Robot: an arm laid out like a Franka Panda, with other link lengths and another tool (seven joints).
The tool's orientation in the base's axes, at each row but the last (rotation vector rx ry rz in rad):
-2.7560 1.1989 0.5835
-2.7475 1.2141 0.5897
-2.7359 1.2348 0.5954
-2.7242 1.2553 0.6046
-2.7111 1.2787 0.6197
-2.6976 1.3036 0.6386
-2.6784 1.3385 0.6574
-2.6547 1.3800 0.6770
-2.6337 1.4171 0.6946
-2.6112 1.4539 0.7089
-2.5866 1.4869 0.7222
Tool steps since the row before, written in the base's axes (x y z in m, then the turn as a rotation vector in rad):
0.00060 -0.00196 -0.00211 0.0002 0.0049 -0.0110
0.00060 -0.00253 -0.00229 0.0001 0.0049 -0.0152
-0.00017 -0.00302 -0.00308 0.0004 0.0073 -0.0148
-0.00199 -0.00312 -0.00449 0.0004 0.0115 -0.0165
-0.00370 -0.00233 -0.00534 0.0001 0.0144 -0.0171
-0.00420 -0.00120 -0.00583 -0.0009 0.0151 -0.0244
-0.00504 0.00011 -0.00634 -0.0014 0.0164 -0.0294
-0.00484 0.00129 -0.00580 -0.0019 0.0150 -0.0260
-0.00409 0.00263 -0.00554 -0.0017 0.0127 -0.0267
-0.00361 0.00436 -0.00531 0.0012 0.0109 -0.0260
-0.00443 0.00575 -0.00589 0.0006 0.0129 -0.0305
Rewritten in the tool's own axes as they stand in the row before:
0.00251 0.00076 0.00133 0.0009 -0.0044 0.0112
0.00299 0.00111 0.00136 0.0024 -0.0046 0.0151
0.00320 0.00189 0.00220 0.0007 -0.0064 0.0152
0.00279 0.00314 0.00403 -0.0016 -0.0094 0.0177
0.00167 0.00378 0.00553 -0.0036 -0.0111 0.0191
0.00089 0.00334 0.00641 -0.0018 -0.0115 0.0262
-0.00016 0.00309 0.00749 -0.0010 -0.0126 0.0312
-0.00099 0.00230 0.00724 -0.0016 -0.0109 0.0280
-0.00164 0.00098 0.00712 0.0006 -0.0098 0.0279
-0.00279 -0.00028 0.00724 0.0030 -0.0111 0.0258
-0.00392 -0.00034 0.00848 0.0031 -0.0124 0.0305

